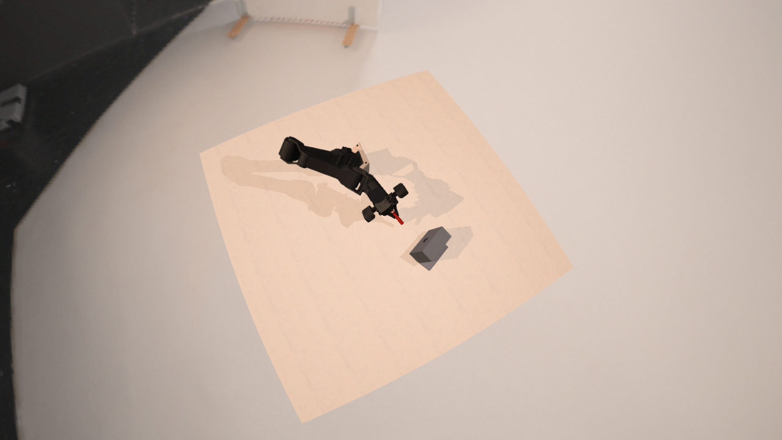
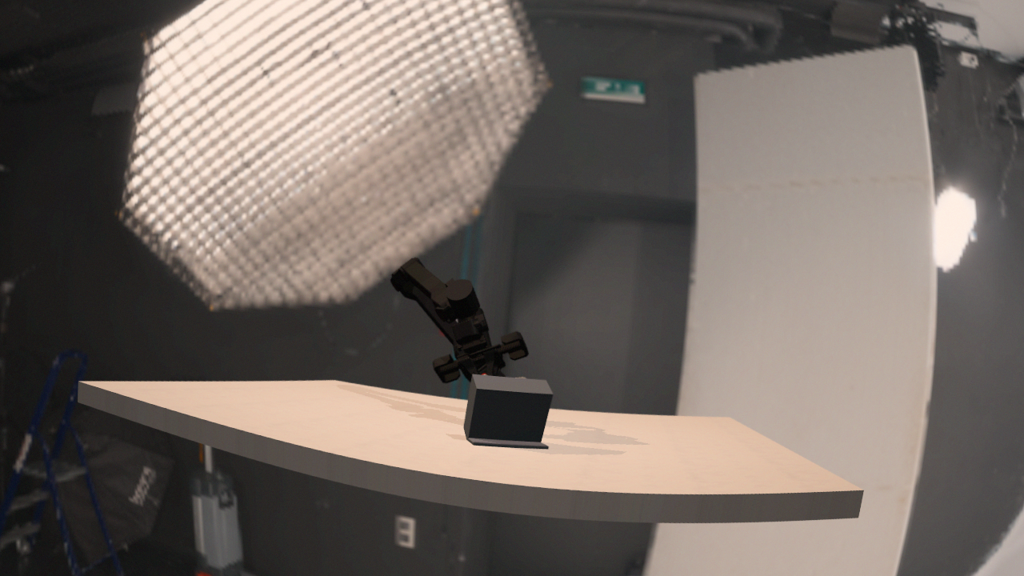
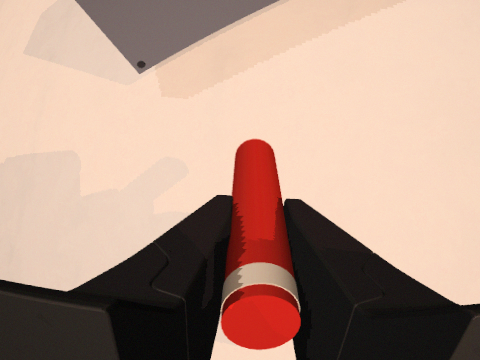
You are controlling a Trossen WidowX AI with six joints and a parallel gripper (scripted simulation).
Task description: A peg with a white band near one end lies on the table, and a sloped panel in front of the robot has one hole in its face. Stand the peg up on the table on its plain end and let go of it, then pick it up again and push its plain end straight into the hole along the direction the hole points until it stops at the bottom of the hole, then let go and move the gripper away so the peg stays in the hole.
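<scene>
The dark grey sloped panel lies 140 mm ahead of my gripper tip, 90 mm to the left of it and 30 mm below it. From my gripper tip the other things lie so: red peg 10 mm to the right, 10 mm behind, 10 mm above.
</scene>
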